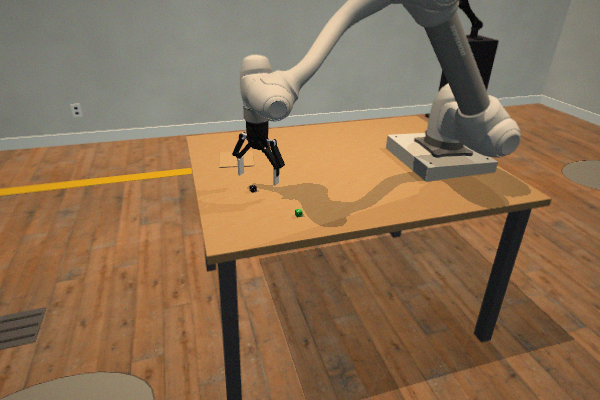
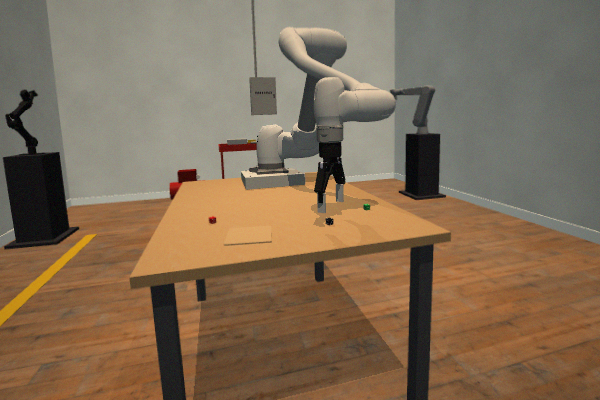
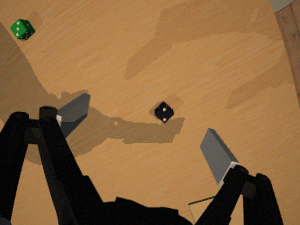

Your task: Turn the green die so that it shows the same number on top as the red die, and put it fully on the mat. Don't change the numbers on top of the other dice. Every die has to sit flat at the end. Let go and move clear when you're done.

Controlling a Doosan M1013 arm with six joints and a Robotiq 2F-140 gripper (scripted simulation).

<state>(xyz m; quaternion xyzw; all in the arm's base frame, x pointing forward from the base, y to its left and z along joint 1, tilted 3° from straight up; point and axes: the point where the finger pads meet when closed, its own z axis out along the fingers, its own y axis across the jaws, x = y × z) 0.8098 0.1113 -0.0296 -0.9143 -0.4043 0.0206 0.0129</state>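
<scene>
Right now the black die is 5 cm below my hand, 2 cm ahead of it and 1 cm to the right of it. Round my hand: green die (18 cm to the left, 10 cm behind, 5 cm below); then tan mat (29 cm to the right, 6 cm below, 4 cm ahead); then red die (41 cm to the right, 12 cm behind, 5 cm below).
</scene>
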